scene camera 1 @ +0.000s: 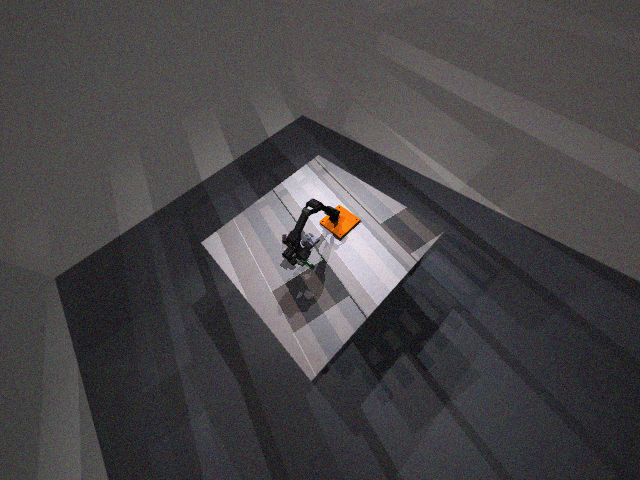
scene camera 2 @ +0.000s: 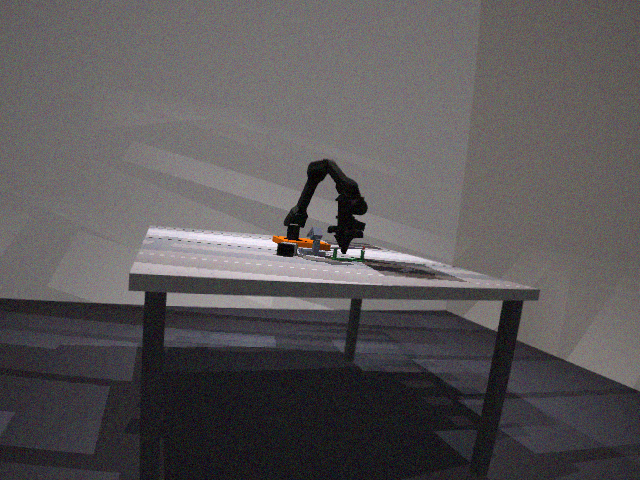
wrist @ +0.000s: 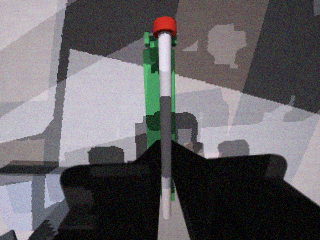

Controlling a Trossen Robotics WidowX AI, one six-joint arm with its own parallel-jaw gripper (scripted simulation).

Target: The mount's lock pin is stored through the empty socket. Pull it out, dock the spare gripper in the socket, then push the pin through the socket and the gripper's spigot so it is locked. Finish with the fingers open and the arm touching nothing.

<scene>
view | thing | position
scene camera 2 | my gripper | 343,253
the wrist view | my gripper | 163,144
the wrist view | lock pin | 164,28
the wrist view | green rack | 150,56
</scene>
